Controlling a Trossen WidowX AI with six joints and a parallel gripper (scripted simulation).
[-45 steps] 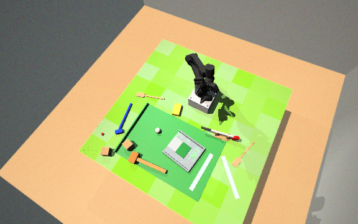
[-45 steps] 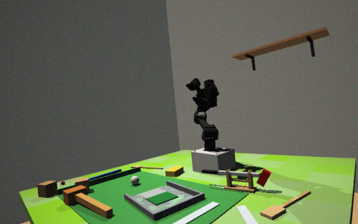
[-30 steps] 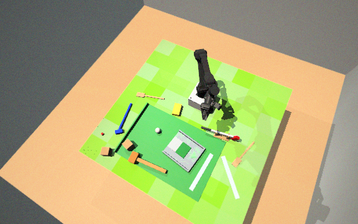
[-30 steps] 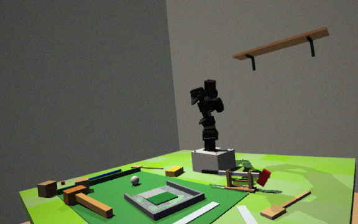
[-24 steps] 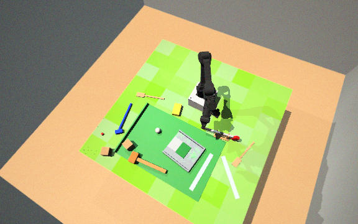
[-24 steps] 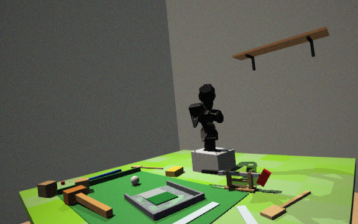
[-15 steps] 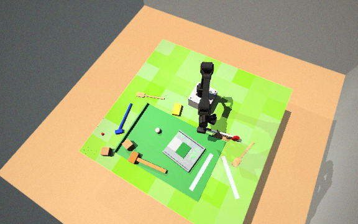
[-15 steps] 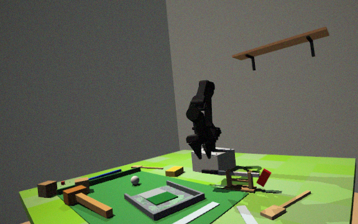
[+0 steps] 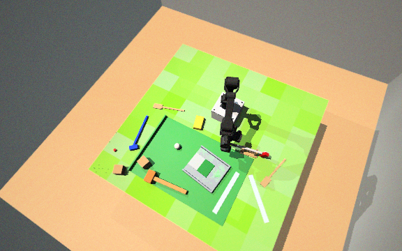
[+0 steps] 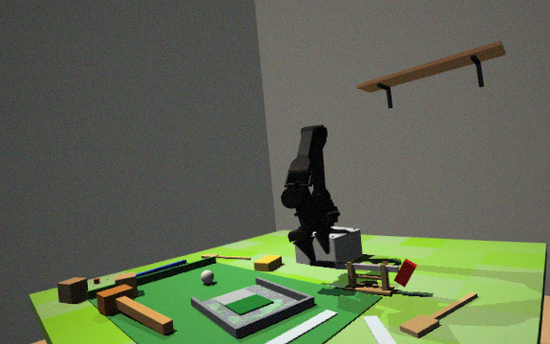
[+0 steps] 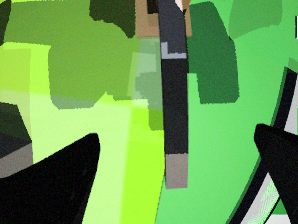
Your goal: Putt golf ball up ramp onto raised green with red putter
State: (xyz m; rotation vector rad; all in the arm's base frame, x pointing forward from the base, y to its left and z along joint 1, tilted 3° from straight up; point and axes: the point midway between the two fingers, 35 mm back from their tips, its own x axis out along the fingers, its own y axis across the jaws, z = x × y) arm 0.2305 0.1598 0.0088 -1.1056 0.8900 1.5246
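Now: gripper tip 290 mm to the left of the yellow block, 70 mm above it and 50 mm past it. The rest, counted from my gripper tip: red putter 110 mm to the left, 30 mm behind, 20 mm below; white golf ball 330 mm to the right, 190 mm ahead, 60 mm below; wooden gate 130 mm to the left, 40 mm below, 30 mm behind.
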